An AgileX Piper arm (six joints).
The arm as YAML. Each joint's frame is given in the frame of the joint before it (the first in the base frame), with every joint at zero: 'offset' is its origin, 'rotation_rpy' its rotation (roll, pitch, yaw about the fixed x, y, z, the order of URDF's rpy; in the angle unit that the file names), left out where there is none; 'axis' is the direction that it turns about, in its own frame. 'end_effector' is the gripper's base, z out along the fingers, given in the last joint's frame.
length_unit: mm
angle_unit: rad
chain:
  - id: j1
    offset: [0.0, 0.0, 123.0]
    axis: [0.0, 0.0, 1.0]
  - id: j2
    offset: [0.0, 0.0, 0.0]
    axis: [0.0, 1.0, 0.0]
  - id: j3
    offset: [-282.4, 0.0, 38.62]
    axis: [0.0, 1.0, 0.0]
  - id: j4
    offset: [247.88, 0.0, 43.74]
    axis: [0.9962, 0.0, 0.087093]
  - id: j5
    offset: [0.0, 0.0, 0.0]
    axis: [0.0, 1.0, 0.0]
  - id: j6
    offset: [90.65, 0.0, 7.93]
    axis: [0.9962, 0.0, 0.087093]
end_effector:
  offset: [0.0, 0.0, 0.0]
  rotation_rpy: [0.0, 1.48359, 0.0]
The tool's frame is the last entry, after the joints.
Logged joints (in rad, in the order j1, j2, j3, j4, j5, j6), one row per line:
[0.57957, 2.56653, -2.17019, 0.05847, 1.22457, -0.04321]
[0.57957, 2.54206, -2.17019, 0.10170, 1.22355, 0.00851]
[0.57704, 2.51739, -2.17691, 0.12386, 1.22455, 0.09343]
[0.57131, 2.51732, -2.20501, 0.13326, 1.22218, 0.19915]
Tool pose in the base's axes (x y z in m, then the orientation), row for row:
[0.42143, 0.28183, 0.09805, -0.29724, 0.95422, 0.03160, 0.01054]
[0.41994, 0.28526, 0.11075, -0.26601, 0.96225, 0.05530, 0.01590]
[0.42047, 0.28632, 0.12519, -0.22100, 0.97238, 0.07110, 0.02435]
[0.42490, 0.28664, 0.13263, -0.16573, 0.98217, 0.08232, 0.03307]
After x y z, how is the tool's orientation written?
As a quaternion, x y z w.
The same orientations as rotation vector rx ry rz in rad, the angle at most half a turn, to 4 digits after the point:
[-0.9276, 2.9778, 0.0986]
[-0.8273, 2.9928, 0.1720]
[-0.6837, 3.0083, 0.2200]
[-0.5100, 3.0223, 0.2533]

